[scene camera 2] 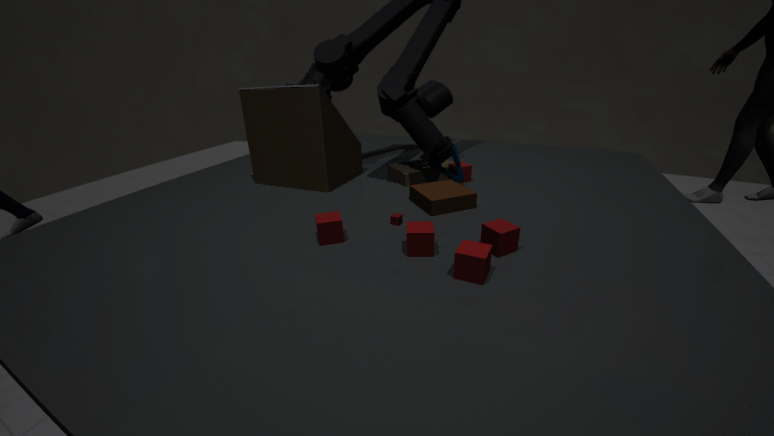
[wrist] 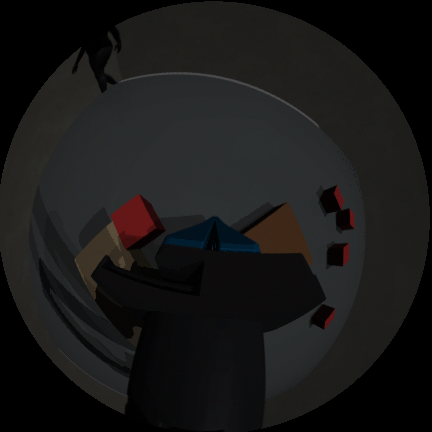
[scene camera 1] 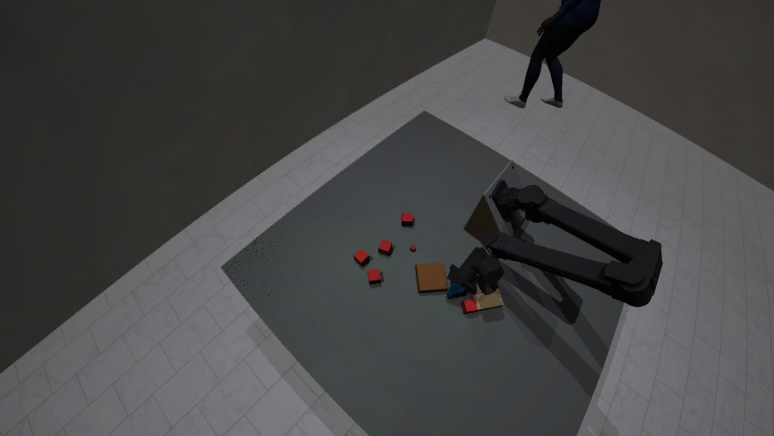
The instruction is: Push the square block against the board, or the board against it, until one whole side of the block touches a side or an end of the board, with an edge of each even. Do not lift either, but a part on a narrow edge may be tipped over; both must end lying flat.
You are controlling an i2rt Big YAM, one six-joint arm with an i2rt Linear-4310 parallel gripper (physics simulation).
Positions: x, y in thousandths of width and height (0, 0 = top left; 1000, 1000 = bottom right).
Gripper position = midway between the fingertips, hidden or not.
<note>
The gripper (scene camera 2: 598, 416) is shut and holds nothing. Also in view: a brown square block (scene camera 2: 564, 455). A tan board (scene camera 1: 629, 680) rests on the table.
The tan board is seen too in the wrist view (wrist: 249, 561). The brown square block is seen too in the wrist view (wrist: 642, 536) and in scene camera 1 (scene camera 1: 557, 636). The gripper shows as well in the wrist view (wrist: 497, 513) and in scene camera 1 (scene camera 1: 578, 680).
</note>
